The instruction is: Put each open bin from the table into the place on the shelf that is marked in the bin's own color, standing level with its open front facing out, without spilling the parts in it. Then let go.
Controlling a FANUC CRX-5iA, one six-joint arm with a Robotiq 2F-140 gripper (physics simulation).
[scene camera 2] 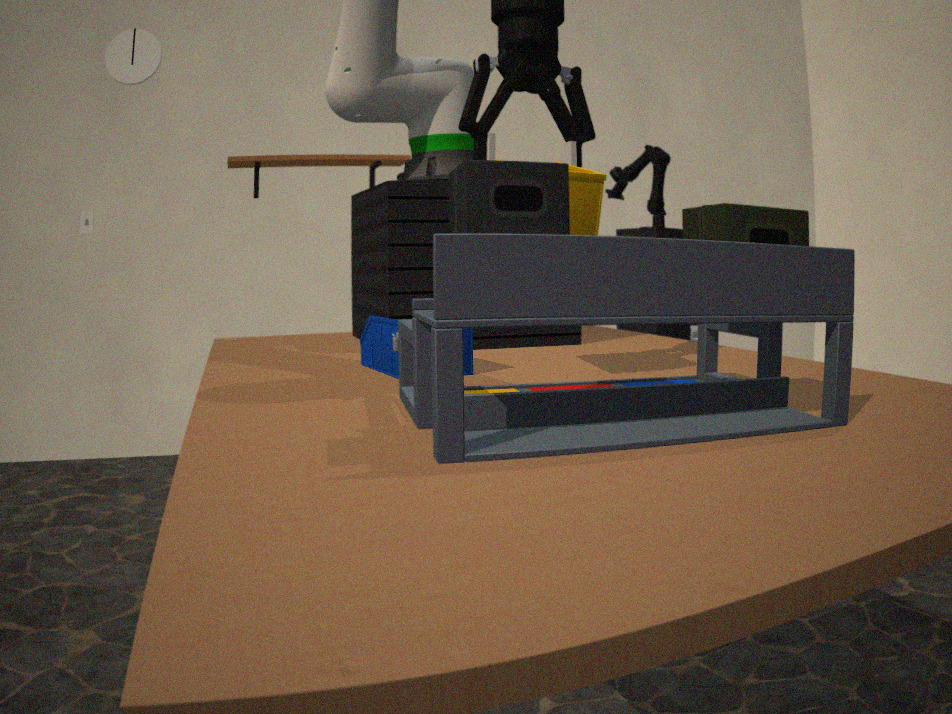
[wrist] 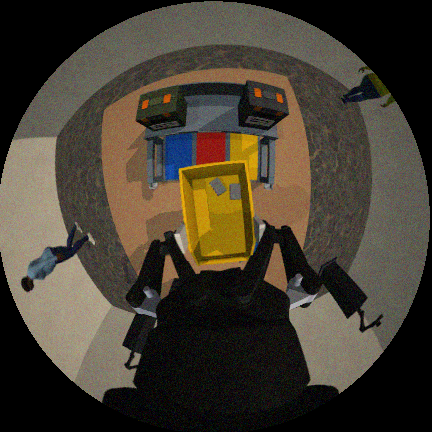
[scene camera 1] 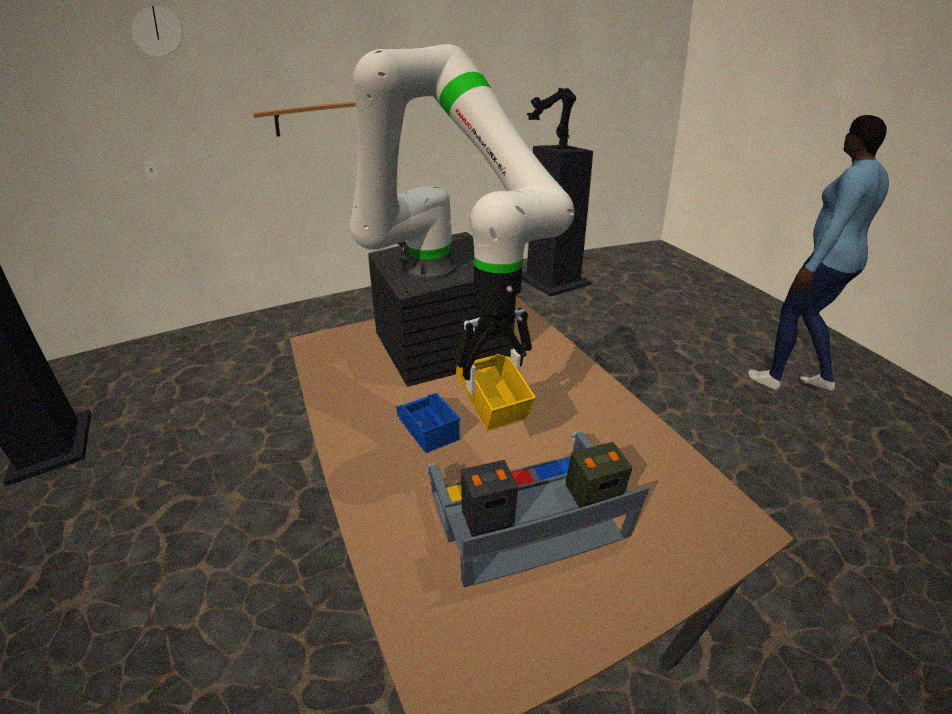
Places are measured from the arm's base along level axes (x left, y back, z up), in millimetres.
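Where they show: gripper, between the fingertips: (wrist: 219, 220) (scene camera 1: 492, 384); arm's base, origin of its link: (scene camera 2: 444, 183) (scene camera 1: 431, 268).
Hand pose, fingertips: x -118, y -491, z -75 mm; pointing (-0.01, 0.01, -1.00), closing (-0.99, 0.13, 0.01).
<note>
Each offset is from my fingertips to the centre of the thing. "pt": to the spot under its first point.
My gripper (scene camera 1: 493, 368) (scene camera 2: 532, 149) (wrist: 219, 220) is shut on the yellow bin {pt dx -14, dy -85, dz -21 mm} (scene camera 1: 509, 415) (scene camera 2: 586, 201) (wrist: 220, 225) and holds it above the table, on the arm's side of the shelf. Two grey parts {pt dx -12, dy -55, dz -31 mm} (wrist: 217, 186) {pt dx -42, dy -38, dz -27 mm} (wrist: 235, 191) lie in the bin near its shelf-side end. A blue bin {pt dx -83, dy +99, dz -189 mm} (scene camera 1: 440, 436) (scene camera 2: 379, 345) stands on the table beside the held bin; the wrist view mostly hides it. The grey shelf {pt dx -80, dy -323, dz -106 mm} (scene camera 1: 553, 530) (scene camera 2: 642, 278) has a blue mark {pt dx +101, dy -122, dz -221 mm} (scene camera 1: 552, 469) (wrist: 178, 150), a red mark {pt dx +24, dy -102, dz -221 mm} (scene camera 1: 522, 477) (wrist: 211, 147) and a yellow mark (scene camera 1: 454, 492) (wrist: 243, 145) on its lower level.
A dark grey crate {dx -158, dy -219, dz -65 mm} (scene camera 1: 489, 503) (scene camera 2: 480, 211) (wrist: 263, 105) stands on the shelf's top above the yellow-mark side. A dark green crate {dx +64, dy -286, dz -77 mm} (scene camera 1: 588, 485) (scene camera 2: 701, 224) (wrist: 162, 107) stands at the blue-mark side. The shelf's end posts flank the marks. A person (scene camera 1: 845, 215) stands beyond the table.
</note>
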